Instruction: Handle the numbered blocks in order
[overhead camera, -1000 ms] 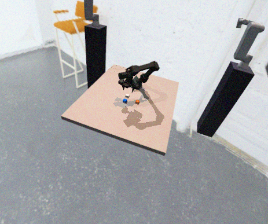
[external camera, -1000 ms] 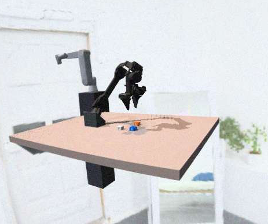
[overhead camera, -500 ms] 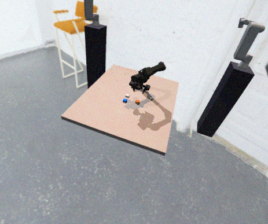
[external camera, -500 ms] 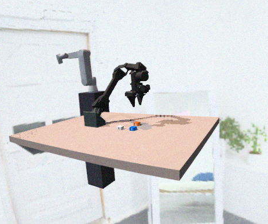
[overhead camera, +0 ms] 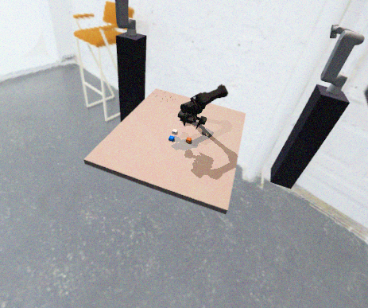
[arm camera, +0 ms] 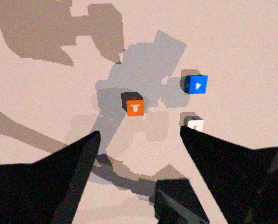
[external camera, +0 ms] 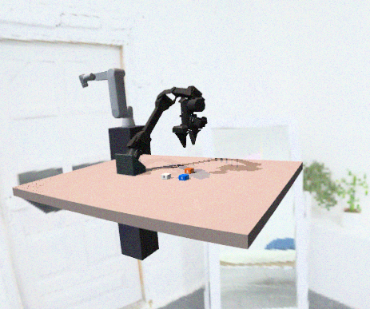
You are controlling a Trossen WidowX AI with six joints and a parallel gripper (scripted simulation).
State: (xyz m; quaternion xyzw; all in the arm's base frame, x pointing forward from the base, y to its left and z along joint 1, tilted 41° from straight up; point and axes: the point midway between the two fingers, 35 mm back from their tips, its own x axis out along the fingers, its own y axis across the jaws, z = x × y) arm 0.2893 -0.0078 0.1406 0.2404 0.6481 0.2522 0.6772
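My gripper tip is 50 mm past the white block, 120 mm to the left of it and 120 mm above it. Round my gripper tip: blue block 30 mm ahead, 110 mm to the right, 120 mm below; then orange block 10 mm behind, 120 mm below.
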